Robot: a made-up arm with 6 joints.
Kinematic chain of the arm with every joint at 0, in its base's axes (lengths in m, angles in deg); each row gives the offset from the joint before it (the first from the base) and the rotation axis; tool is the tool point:
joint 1: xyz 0 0 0.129 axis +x
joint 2: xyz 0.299 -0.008 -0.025 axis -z
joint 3: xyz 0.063 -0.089 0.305 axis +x
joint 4: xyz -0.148 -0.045 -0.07 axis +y
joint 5: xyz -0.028 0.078 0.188 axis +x
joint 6: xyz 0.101 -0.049 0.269 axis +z
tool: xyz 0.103 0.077 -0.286
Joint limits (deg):
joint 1: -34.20..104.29
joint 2: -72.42..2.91
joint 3: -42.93..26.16
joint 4: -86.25..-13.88
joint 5: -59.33..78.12
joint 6: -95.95..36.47
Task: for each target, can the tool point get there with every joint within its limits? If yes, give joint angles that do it. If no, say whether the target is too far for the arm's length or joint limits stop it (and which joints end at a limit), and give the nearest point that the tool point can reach.
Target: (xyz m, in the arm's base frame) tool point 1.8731 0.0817 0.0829
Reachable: no: too far | nearest point 0.5583 0.1315 0.4779 | short by 1.374 m
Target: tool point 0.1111 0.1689 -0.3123
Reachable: no: joint limits stop it (at a limit: joint 1, joint 3, joint 4, joint 6) | nearest point 0.1812 -0.1757 -0.2226 | short by 0.363 m
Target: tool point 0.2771 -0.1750 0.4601
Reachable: yes | joints 30.87 -38.18 -21.76 -20.86 -12.72 15.47
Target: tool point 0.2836 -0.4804 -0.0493
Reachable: yes | joints 81.20 -52.82 11.91 -73.92 -12.12 -32.56
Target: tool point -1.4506 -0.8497 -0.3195
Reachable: no: too far | nearest point -0.0990 -0.3526 -0.0571 | short by 1.464 m
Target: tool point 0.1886 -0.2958 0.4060
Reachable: yes | joints 29.47 -62.73 -20.61 -57.51 1.74 17.61
